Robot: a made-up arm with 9 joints. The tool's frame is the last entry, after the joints. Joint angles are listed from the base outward.
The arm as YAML. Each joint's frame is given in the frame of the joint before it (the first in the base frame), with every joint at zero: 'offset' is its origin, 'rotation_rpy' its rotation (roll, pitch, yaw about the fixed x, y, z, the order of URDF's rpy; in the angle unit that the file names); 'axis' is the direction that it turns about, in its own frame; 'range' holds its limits. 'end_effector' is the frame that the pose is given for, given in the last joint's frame.
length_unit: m
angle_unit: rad
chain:
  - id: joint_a
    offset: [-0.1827, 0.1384, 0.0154]
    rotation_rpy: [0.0, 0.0, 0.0]
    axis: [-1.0, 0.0, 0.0]
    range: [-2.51, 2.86]
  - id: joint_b
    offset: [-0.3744, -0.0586, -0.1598]
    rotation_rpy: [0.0, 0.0, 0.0]
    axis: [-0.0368, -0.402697, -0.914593]
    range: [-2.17, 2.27]
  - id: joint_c
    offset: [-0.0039, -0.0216, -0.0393]
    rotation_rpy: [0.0, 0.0, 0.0]
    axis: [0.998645, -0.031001, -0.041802]
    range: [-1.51, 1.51]
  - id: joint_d
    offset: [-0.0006, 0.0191, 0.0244]
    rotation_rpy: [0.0, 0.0, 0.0]
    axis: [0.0, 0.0, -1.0]
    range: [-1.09, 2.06]
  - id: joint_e
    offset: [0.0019, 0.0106, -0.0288]
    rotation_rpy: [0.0, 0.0, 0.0]
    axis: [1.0, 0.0, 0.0]
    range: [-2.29, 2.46]
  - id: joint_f
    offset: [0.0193, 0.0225, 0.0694]
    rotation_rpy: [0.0, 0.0, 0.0]
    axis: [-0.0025, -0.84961, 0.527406]
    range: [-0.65, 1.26]
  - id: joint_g
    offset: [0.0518, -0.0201, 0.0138]
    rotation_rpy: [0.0, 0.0, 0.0]
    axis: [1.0, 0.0, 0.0]
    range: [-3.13, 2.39]
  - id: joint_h
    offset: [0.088, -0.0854, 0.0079]
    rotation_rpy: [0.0, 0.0, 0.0]
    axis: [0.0, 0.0, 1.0]
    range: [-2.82, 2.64]
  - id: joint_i
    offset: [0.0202, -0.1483, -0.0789]
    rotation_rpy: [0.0, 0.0, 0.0]
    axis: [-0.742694, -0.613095, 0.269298]
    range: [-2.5, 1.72]
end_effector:
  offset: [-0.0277, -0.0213, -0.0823]
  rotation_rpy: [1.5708, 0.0, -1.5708]
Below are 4 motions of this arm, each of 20 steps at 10 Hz.
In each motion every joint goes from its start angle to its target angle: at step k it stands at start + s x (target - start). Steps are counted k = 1, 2, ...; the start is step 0. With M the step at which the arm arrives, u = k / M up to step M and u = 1 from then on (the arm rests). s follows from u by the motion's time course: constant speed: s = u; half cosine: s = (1 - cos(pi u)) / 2; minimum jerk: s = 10 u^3 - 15 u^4 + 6 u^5.
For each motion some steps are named. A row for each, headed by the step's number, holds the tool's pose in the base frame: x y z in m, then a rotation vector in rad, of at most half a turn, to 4 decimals.
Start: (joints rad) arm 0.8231 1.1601 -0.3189 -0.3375 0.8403 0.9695 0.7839 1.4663 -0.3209
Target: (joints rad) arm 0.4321 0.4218 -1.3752 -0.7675 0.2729 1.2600 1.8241 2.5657 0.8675
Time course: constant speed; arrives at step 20
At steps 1, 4, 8, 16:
1: -0.3093 0.1184 0.1730 1.2634 -0.2455 1.1459
4: -0.2672 0.1775 0.0639 1.3810 0.1334 1.2332
8: -0.2813 0.2453 -0.0878 1.6873 0.6469 1.3020
16: -0.4664 0.3155 -0.2414 -2.5113 -1.3065 -0.9696

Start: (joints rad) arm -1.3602 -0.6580 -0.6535 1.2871 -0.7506 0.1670 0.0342 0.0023 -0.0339
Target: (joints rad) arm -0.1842 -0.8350 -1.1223 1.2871 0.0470 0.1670 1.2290 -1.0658 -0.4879
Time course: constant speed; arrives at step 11
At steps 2, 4, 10, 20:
2: -0.5498 0.0668 -0.2444 0.9777 -1.5694 -1.9502
4: -0.5289 0.0806 -0.2797 1.1918 -1.6964 -2.1717
10: -0.4463 0.1297 -0.2864 -1.6251 0.8440 2.2290
20: -0.4512 0.1399 -0.2782 -1.6452 0.6660 2.3053

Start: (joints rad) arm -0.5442 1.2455 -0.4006 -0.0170 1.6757 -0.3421 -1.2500 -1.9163 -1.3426
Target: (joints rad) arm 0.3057 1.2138 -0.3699 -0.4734 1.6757 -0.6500 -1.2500 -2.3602 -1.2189
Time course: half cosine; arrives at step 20
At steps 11, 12, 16, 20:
11: -0.5054 -0.0032 -0.2734 0.0934 0.6889 1.0902
12: -0.5010 -0.0175 -0.2664 0.0627 0.7543 1.0929
16: -0.4893 -0.0609 -0.2402 -0.0350 0.9825 1.0732
20: -0.4860 -0.0762 -0.2291 -0.0710 1.0739 1.0530

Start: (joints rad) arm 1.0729 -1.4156 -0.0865 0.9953 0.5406 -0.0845 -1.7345 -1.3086 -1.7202
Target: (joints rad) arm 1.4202 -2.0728 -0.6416 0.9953 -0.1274 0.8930 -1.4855 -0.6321 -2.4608
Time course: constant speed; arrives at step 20
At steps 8, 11, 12, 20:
8: -0.4768 0.0964 0.0301 0.9419 -1.6159 -0.8034
11: -0.5151 0.1256 0.0210 0.9019 -1.3446 -0.8298
12: -0.5296 0.1334 0.0198 0.8774 -1.2546 -0.8384
20: -0.6530 0.1634 0.0559 0.5250 -0.5785 -0.8650

